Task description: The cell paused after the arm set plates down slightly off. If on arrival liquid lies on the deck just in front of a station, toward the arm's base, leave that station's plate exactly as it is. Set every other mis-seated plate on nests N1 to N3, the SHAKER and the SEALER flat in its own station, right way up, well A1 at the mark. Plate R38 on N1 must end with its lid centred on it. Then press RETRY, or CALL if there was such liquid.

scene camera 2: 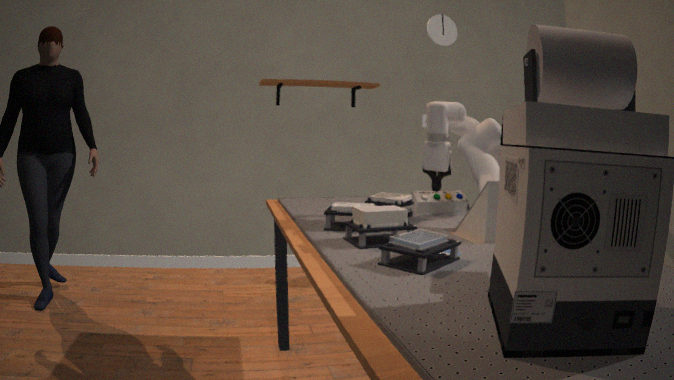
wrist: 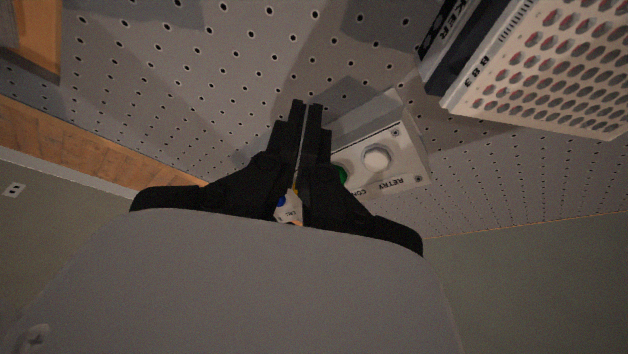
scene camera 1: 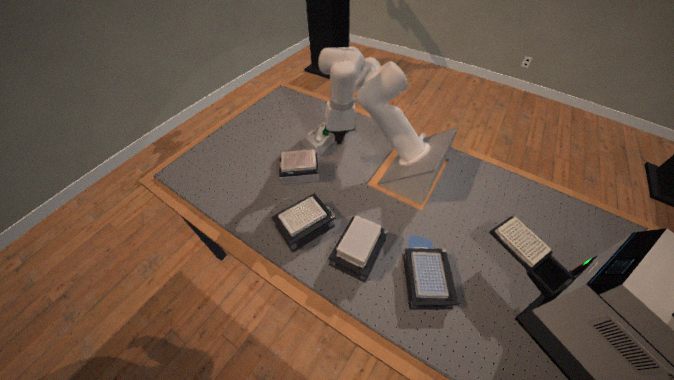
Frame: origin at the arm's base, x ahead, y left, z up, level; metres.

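Seen in the pictures: gripper, between the fingertips: [scene camera 2: 436, 190] [wrist: 304, 123] [scene camera 1: 338, 141]; arm's base, origin of its link: [scene camera 1: 414, 155].
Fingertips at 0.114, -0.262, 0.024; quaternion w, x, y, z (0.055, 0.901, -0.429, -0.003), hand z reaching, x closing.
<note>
Offsets run from my fingertips to a thing's top centre, as dx, dy, dz. "pt": to the spot under its first point. Level surfaces: height alone.
My gripper [scene camera 1: 339, 141] [scene camera 2: 436, 189] [wrist: 304, 123] is shut and empty, pointing down beside the button box @(-0.079, -0.123, -0.017) [scene camera 1: 315, 142] [scene camera 2: 425, 206] [wrist: 414, 150]. The white RETRY button @(-0.004, -0.102, -0.026) [wrist: 376, 158] is right of the fingers in the wrist view; the blue button @(-0.153, -0.100, -0.026) [scene camera 2: 459, 196] [wrist: 281, 201] shows too. The pinkish plate @(+0.136, -0.090, -0.023) [scene camera 1: 299, 160] [wrist: 565, 75] is on the SHAKER @(pt +0.083, -0.042, -0.064) [wrist: 452, 30]. Three nests hold a pale plate @(+0.316, +0.072, -0.030) [scene camera 1: 302, 215] [scene camera 2: 350, 206], a tall white one @(+0.297, +0.268, -0.010) [scene camera 1: 360, 241] [scene camera 2: 380, 216] and a blue one @(+0.272, +0.479, -0.038) [scene camera 1: 430, 274] [scene camera 2: 420, 239]. Blue liquid @(pt +0.165, +0.416, -0.100) [scene camera 1: 419, 242] lies armward of the blue plate's nest. Another plate @(+0.081, +0.661, +0.031) [scene camera 1: 524, 241] is by the SEALER. Exact seating is unclear.
The sealer machine @(+0.198, +0.895, +0.355) [scene camera 1: 575, 330] [scene camera 2: 595, 220] stands at the right in both scene views. The arm's base plate [scene camera 1: 415, 172] rises beside the deck @(dz -0.101) [scene camera 1: 240, 135]. A person [scene camera 2: 47, 110] stands on the floor at the left in the second scene view.
</note>
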